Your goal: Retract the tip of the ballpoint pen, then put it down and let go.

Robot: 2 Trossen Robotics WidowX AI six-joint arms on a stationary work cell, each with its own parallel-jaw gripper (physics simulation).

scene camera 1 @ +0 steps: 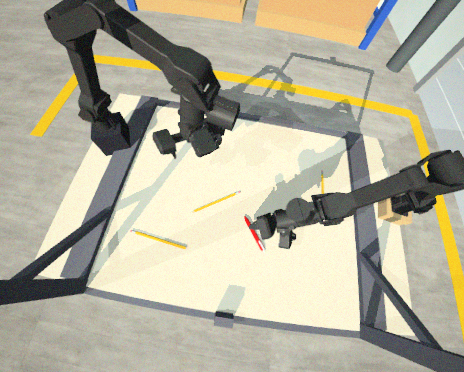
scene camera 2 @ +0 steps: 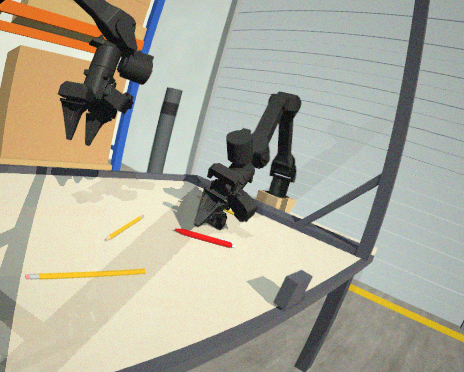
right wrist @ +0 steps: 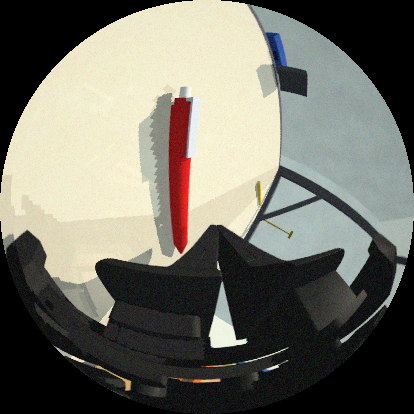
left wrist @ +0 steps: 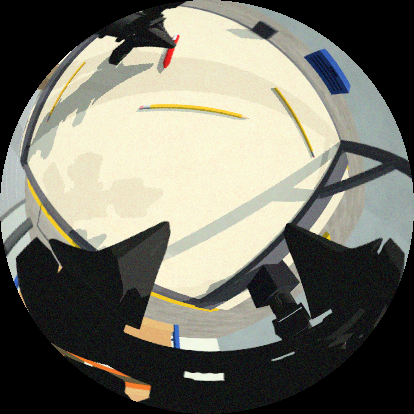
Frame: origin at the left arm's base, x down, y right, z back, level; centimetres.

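Seen in the pictures: left gripper, fingertip midpoint: (scene camera 1: 188,152) (scene camera 2: 78,142) (left wrist: 230,228); right gripper, fingertip midpoint: (scene camera 1: 249,227) (scene camera 2: 195,225) (right wrist: 214,230) (left wrist: 174,46); left arm's base, link origin: (scene camera 1: 105,124) (left wrist: 278,295); right arm's base, link origin: (scene camera 1: 399,206) (scene camera 2: 277,194).
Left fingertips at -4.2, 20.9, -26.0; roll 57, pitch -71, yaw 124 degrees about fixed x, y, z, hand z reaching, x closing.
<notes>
Offsets run from my left fingertips to a thing's top centre, as dx, dy, dz. Level surfaces: height alone.
A red ballpoint pen @(+13.3, +25.8, -14.7) (scene camera 1: 255,235) (scene camera 2: 205,238) (left wrist: 169,56) (right wrist: 180,175) lies on the pale table top @(dx +14.9) (scene camera 1: 300,280) (scene camera 2: 200,300). In the right wrist view its white push button is at the top, a white clip runs along its right side, and its pointed red end faces the fingers. No point beyond the red cone can be made out. My right gripper (scene camera 2: 197,224) (left wrist: 174,46) (right wrist: 214,230) is shut and empty, low over the table by the pen's pointed end. Whether it touches the pen is unclear. My left gripper (scene camera 2: 79,141) (left wrist: 230,228) is open and empty, high above the table's far left part.
One yellow pencil @(+14.0, +12.2, -5.1) (scene camera 1: 217,201) (scene camera 2: 125,228) (left wrist: 195,108) lies left of the pen in scene camera 1. Another pencil @(+14.2, +19.8, +15.7) (scene camera 1: 160,239) (scene camera 2: 92,274) (left wrist: 295,122) lies farther left. A third pencil @(+14.2, +18.4, -44.7) (scene camera 1: 322,182) (left wrist: 65,90) lies behind the right arm. A dark block @(+9.1, +46.5, +1.1) (scene camera 1: 224,317) (scene camera 2: 293,290) stands at the table's edge.
</notes>
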